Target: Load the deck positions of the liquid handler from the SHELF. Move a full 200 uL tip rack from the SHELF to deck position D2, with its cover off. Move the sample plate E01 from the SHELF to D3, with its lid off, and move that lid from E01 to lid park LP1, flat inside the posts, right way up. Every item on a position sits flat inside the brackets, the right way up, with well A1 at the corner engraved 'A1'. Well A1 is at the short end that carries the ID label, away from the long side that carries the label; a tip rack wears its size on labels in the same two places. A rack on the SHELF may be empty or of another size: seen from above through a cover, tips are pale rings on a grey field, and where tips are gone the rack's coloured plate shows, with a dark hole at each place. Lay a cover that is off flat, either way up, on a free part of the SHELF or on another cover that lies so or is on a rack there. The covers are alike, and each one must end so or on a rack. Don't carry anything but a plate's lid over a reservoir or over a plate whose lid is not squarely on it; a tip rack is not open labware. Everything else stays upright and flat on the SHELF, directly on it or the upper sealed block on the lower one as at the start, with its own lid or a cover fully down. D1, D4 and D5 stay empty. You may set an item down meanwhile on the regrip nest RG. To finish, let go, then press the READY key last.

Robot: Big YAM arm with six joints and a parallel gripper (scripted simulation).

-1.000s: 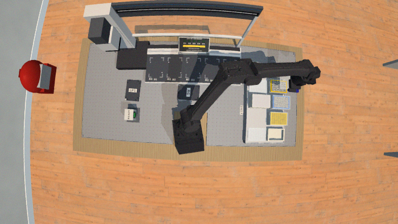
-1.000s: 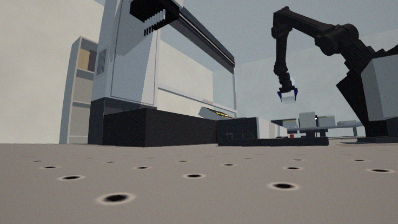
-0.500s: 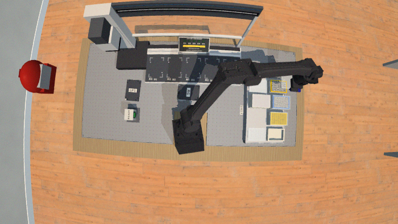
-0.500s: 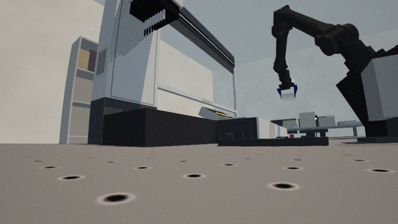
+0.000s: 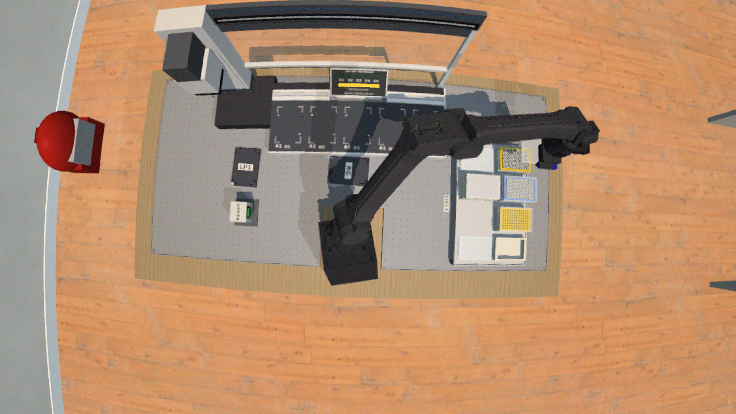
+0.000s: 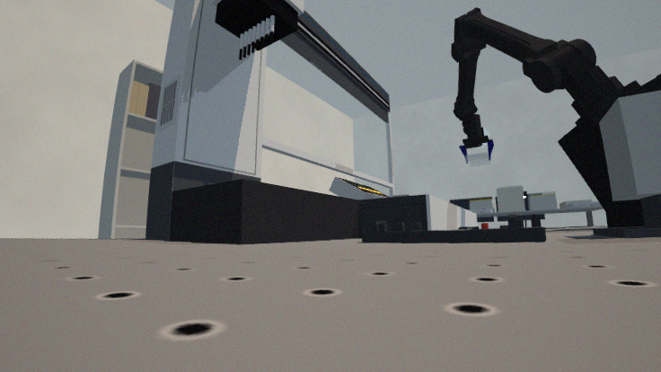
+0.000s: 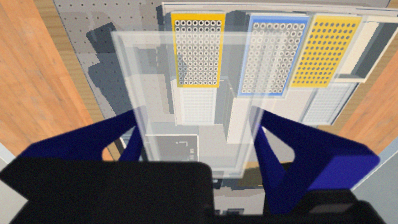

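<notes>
My gripper is now 1 cm below the clear tip rack cover. Round my hand: clear plate lid 1 cm ahead, 13 cm to the left, 22 cm below; white sealed block 10 cm behind, 14 cm to the left, 17 cm below; yellow tip rack 1 cm to the left, 19 cm below.
</notes>
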